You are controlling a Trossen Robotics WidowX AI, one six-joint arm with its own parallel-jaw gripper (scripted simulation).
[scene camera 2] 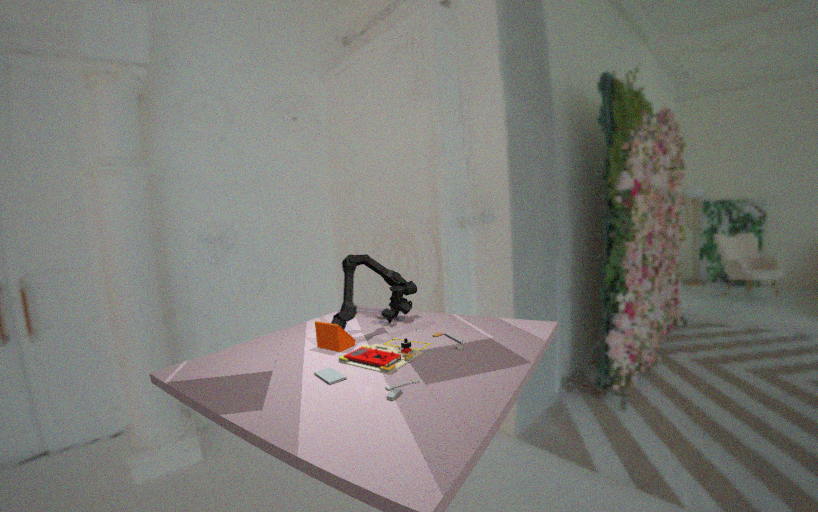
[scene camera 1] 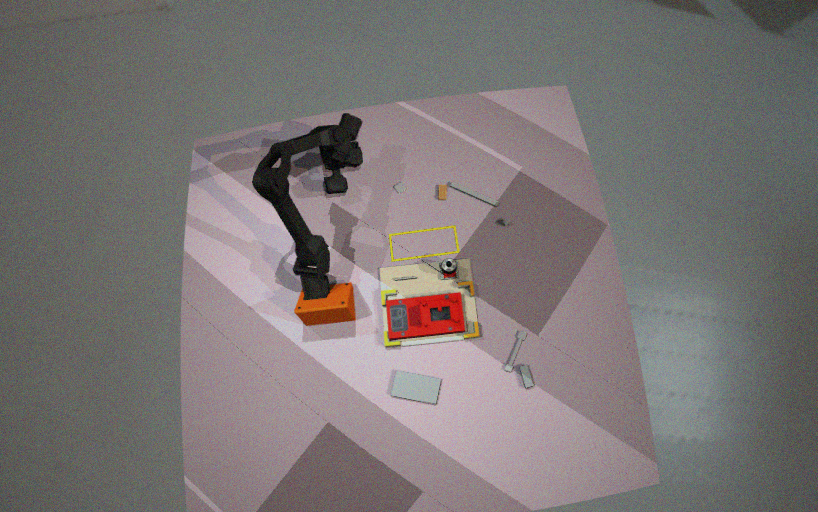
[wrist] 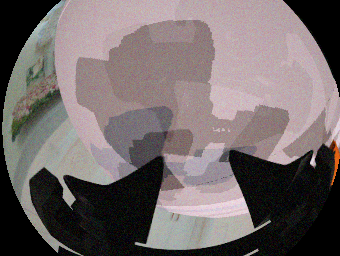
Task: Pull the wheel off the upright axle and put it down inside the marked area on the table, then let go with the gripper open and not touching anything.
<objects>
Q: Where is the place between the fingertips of my gripper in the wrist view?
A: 197,158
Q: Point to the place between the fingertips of my gripper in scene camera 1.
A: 326,172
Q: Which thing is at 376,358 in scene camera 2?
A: A red plate.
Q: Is my gripper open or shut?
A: Open.
</objects>
